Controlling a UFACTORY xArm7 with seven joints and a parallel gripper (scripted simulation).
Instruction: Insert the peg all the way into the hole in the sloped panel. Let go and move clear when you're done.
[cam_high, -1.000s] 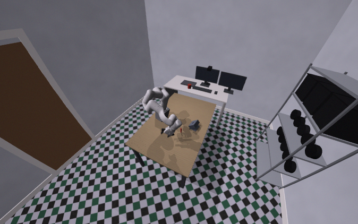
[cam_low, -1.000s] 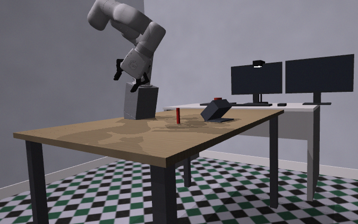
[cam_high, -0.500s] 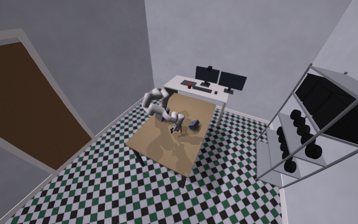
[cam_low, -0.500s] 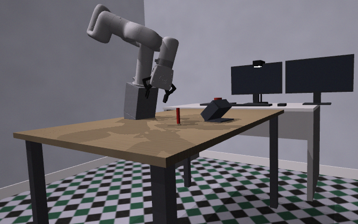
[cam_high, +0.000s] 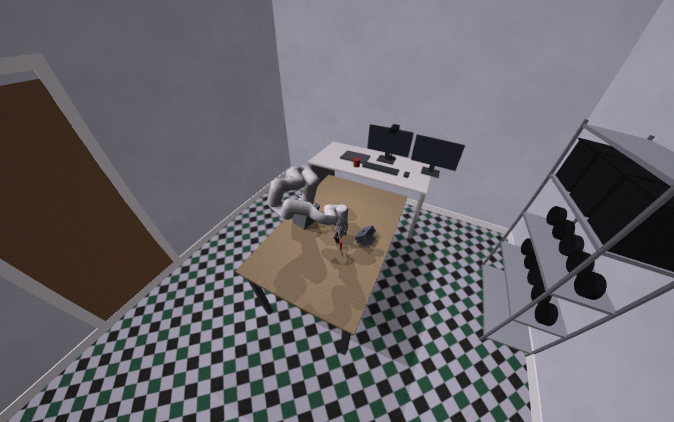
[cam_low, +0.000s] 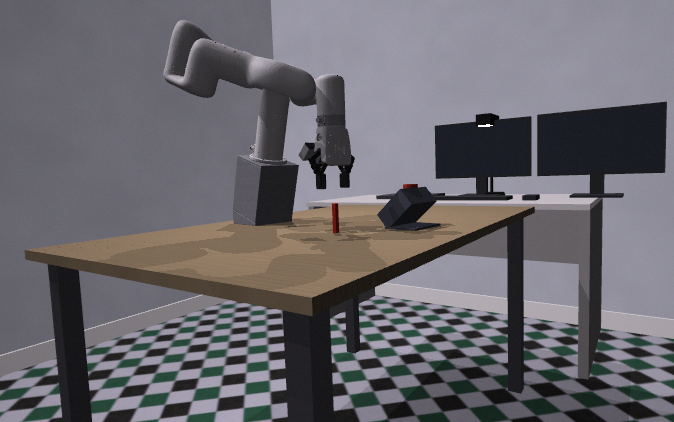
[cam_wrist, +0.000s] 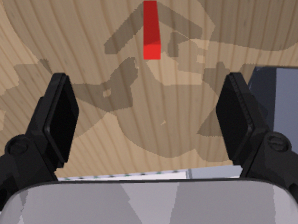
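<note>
My hand is 90 mm above the red peg.
</note>
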